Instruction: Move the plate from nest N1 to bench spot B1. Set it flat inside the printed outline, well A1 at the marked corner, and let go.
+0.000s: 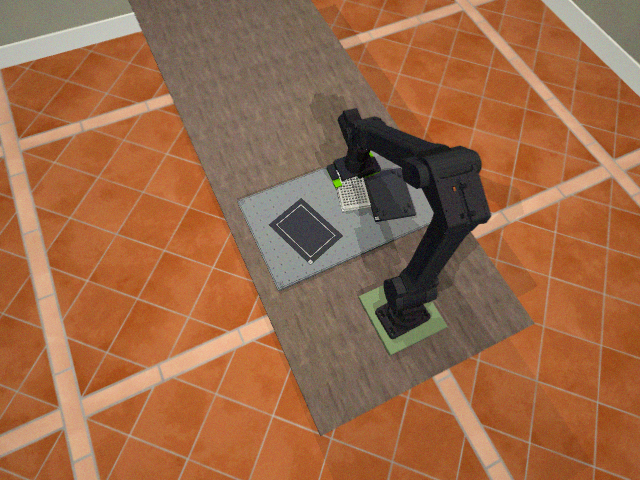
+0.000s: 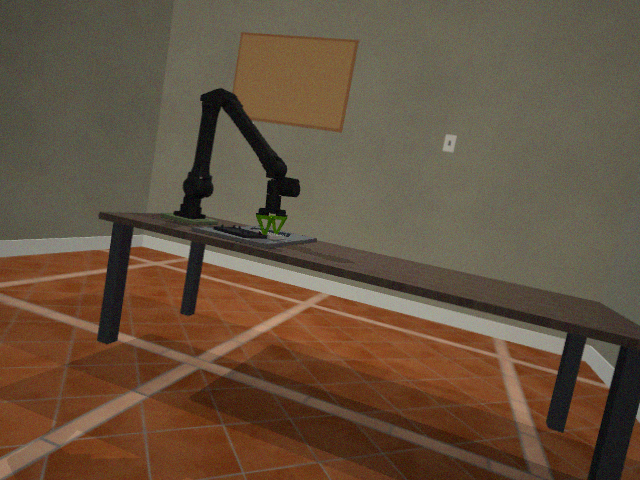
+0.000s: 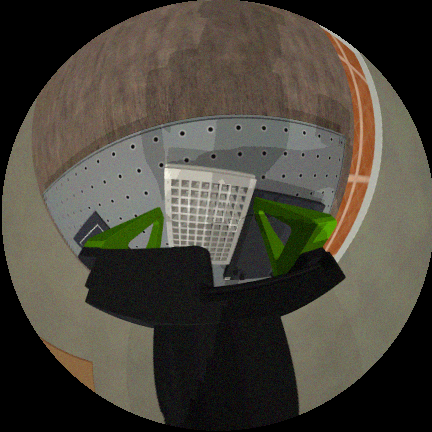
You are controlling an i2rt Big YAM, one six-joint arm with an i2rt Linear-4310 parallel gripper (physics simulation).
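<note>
The white well plate lies on the grey perforated board, immediately beside the dark nest; whether its edge overlaps the nest is hard to tell. My gripper is open and points down, with its green fingers low at the plate's far end, one toward each long side, holding nothing. Contact with the plate cannot be told. Spot B1 is a dark pad with a white printed outline, turned at an angle; a small white mark sits at one corner. The A1 label cannot be read.
The grey board bears the plate, nest and spot on the wooden table. The nest stands close beside the plate, near one finger. The arm's base stands on a green mat near the table's end.
</note>
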